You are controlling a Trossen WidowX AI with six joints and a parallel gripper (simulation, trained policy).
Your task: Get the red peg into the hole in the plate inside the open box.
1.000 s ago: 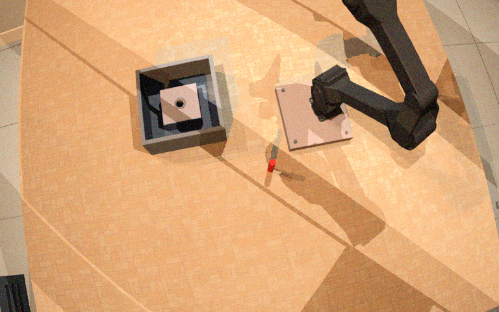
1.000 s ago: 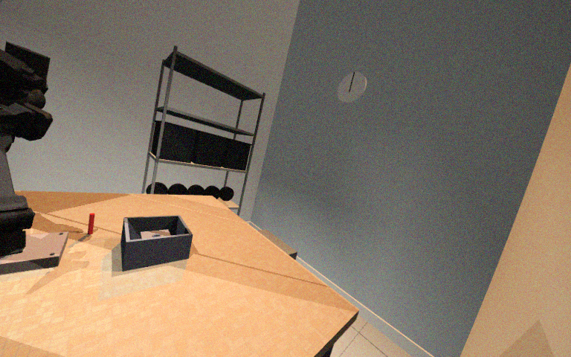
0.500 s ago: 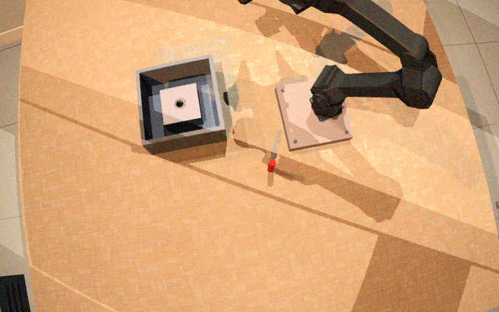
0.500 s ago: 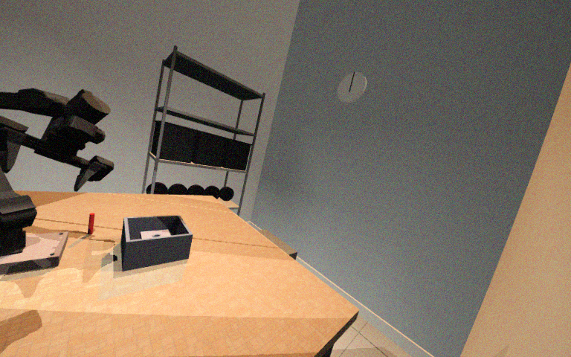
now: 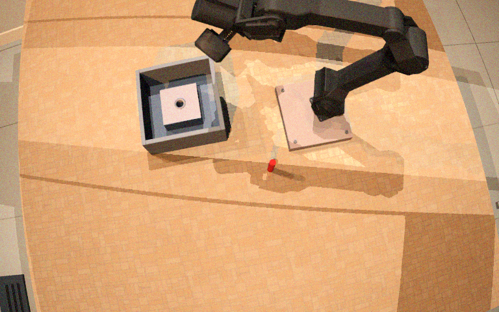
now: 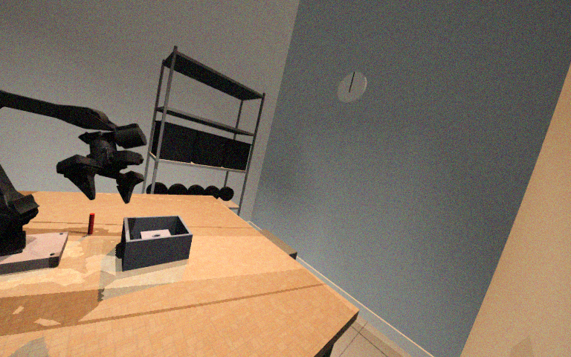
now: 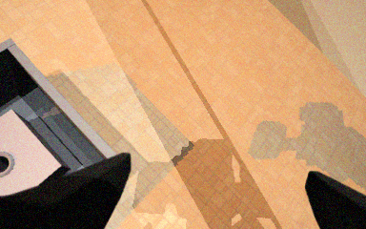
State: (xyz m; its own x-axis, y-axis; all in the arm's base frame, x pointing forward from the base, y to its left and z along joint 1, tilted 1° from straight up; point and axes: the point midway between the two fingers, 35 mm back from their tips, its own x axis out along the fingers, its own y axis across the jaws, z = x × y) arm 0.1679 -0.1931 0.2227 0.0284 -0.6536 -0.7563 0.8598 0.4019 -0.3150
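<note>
The red peg lies 2 cm ahead of my gripper tip, 30 cm to the left of it and 19 cm below it. The rest, counted from my gripper tip: grey box: 16 cm ahead, 8 cm to the left, 20 cm below.
</note>
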